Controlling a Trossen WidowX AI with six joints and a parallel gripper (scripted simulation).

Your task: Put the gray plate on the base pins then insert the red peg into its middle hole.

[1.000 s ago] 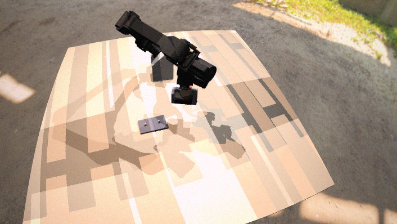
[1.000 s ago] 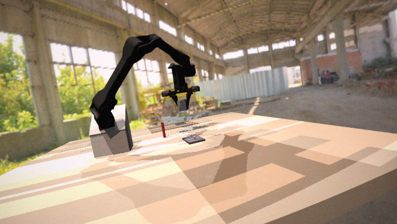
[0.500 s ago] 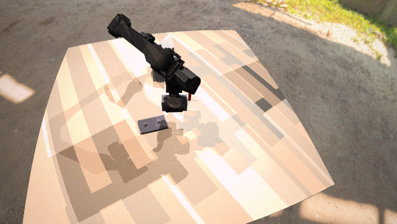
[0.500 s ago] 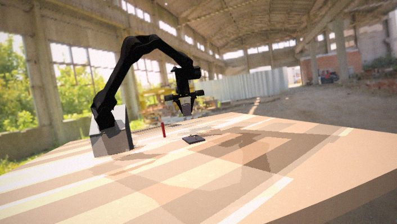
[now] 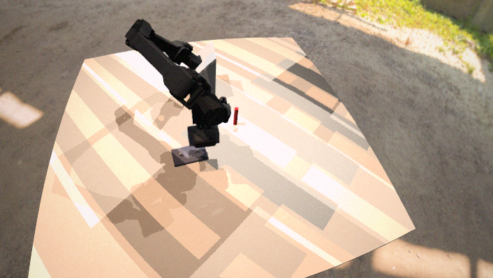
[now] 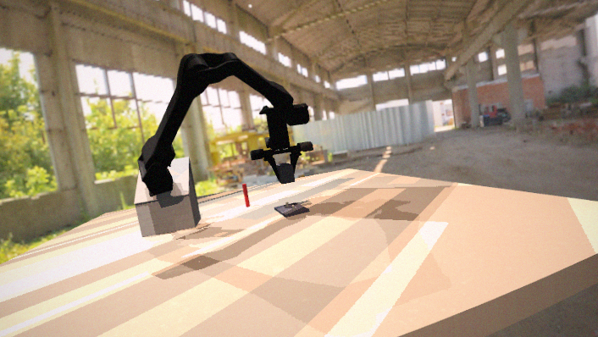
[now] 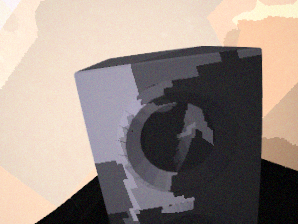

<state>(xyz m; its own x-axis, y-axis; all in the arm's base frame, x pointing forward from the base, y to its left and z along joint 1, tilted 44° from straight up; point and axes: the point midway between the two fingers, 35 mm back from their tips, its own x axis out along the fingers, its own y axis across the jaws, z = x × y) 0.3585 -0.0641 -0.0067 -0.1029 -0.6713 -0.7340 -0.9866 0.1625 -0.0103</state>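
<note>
My gripper tip is 10 mm past the base, 50 mm to the left of it and 80 mm above it. The rest, counted from my gripper tip: red peg 110 mm behind, 140 mm to the left, 50 mm below; then gray plate 30 mm above.
</note>
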